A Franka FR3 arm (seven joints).
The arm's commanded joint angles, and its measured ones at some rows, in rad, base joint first. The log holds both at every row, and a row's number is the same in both.
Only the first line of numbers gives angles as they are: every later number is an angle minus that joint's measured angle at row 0.
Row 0, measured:
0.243, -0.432, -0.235, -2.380, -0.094, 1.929, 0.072
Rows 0 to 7, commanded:
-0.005, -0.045, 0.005, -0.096, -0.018, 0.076, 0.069
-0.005, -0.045, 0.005, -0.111, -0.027, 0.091, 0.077
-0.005, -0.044, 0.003, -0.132, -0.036, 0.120, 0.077
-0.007, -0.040, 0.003, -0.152, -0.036, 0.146, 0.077
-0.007, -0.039, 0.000, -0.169, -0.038, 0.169, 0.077
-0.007, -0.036, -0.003, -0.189, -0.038, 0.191, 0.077
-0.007, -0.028, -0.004, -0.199, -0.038, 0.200, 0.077
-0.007, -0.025, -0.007, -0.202, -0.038, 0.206, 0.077
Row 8, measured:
0.000, -0.007, -0.004, -0.157, -0.017, 0.162, 0.059
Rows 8 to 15, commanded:
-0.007, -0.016, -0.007, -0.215, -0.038, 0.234, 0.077
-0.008, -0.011, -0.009, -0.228, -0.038, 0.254, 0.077
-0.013, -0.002, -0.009, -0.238, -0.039, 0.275, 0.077
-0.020, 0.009, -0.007, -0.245, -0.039, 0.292, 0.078
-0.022, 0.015, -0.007, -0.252, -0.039, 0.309, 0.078
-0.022, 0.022, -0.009, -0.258, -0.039, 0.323, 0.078
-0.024, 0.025, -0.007, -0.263, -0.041, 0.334, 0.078
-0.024, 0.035, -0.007, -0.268, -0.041, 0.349, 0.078
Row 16, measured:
-0.005, 0.020, -0.016, -0.236, -0.022, 0.288, 0.063
